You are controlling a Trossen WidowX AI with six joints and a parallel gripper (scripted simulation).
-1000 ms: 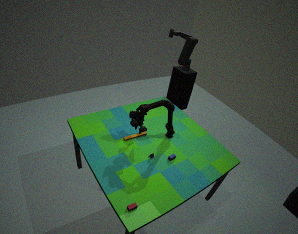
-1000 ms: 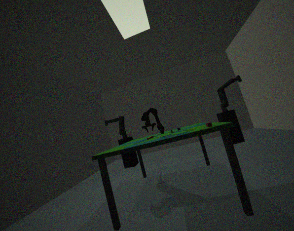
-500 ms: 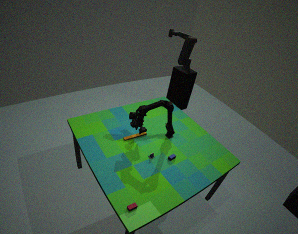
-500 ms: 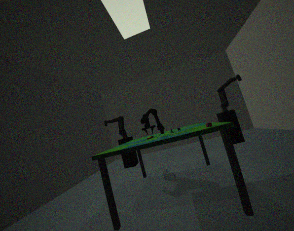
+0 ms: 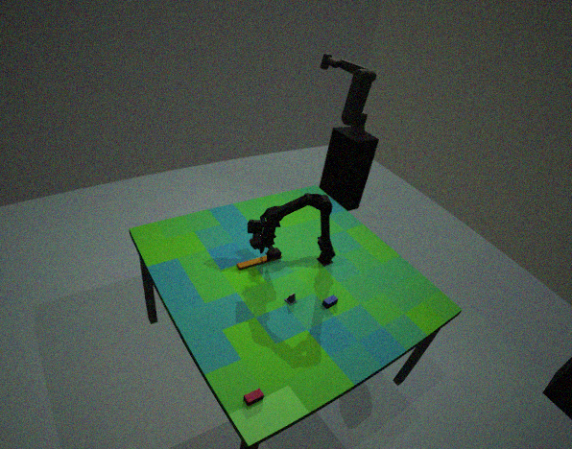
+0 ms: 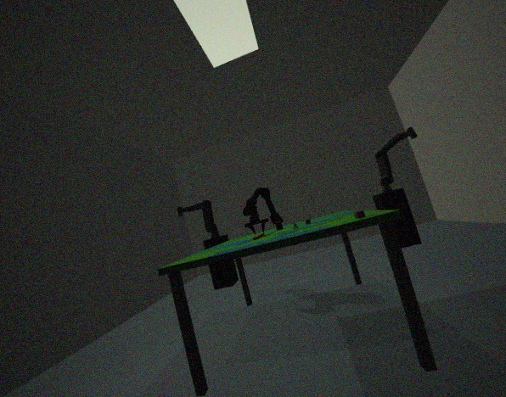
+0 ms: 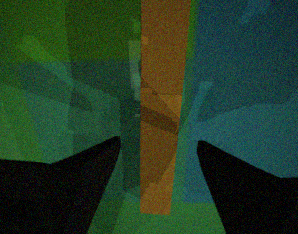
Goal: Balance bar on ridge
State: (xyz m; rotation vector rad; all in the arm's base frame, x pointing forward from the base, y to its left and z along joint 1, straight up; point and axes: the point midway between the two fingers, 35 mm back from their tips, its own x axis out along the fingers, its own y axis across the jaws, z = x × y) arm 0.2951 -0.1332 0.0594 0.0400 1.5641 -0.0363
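Now: gripper tip 3 cm short of the bar and 2 cm above it. The rest, counted from my gripper tip: red block (63 cm to the left, 44 cm ahead, 1 cm below); blue block (39 cm to the left, 12 cm behind, 1 cm below).
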